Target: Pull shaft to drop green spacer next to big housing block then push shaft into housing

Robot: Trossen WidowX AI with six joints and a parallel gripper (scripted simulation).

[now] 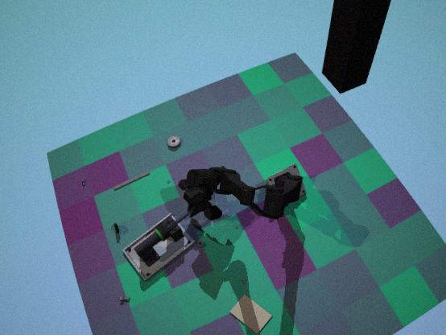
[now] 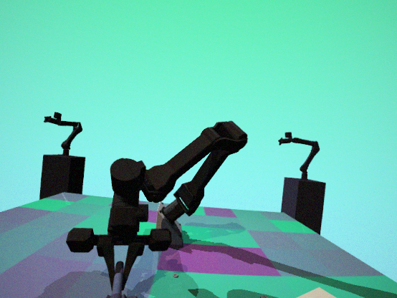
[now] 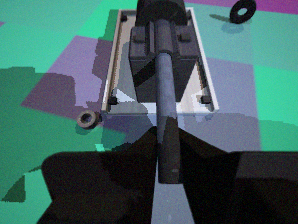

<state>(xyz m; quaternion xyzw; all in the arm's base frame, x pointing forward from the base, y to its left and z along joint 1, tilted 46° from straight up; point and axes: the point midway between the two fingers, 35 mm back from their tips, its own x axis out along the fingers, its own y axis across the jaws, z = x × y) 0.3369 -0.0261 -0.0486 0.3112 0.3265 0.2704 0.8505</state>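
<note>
Right now my gripper tip is 5 cm short of the shaft, 2 cm below it and 1 cm to the right of it. From my gripper tip the other things lie so: thin grey rod (28 cm to the right, 15 cm ahead, 5 cm below); then grey washer (37 cm to the right, 7 cm behind, 5 cm below); then green spacer (12 cm ahead, 3 cm to the left, 2 cm above).
</note>
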